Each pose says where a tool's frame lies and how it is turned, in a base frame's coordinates. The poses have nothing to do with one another.
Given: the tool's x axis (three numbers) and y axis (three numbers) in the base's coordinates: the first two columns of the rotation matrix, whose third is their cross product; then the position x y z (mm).
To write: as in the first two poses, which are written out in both.
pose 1, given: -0.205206 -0.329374 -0.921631 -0.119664 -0.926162 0.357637 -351.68 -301.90 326.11
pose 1, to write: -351.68 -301.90 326.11 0.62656 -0.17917 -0.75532 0.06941
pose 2, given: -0.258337 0.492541 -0.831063 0.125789 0.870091 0.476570 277.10 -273.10 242.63
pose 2, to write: 277.10 -273.10 242.63 0.19894 0.77704 0.15931 0.57555
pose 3, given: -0.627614 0.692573 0.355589 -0.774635 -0.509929 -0.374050 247.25 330.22 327.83
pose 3, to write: 247.25 330.22 327.83 0.08029 -0.25552 0.86517 0.42397
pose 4, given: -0.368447 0.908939 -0.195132 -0.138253 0.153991 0.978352 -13.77 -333.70 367.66
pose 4, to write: -13.77 -333.70 367.66 0.31962 0.60281 0.56643 0.46219
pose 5, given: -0.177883 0.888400 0.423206 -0.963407 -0.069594 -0.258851 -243.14 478.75 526.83
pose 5, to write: -243.14 478.75 526.83 0.07655 -0.24496 0.72728 0.63655
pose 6, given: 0.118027 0.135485 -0.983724 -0.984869 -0.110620 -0.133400 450.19 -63.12 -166.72
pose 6, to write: 450.19 -63.12 -166.72 -0.52637 0.40341 0.52749 0.53099
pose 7, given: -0.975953 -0.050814 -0.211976 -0.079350 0.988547 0.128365 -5.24 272.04 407.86
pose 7, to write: -5.24 272.04 407.86 -0.03282 0.99163 0.06819 0.10463
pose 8, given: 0.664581 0.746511 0.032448 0.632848 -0.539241 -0.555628 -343.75 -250.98 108.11
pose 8, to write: -343.75 -250.98 108.11 -0.87101 -0.39591 0.10472 0.27136
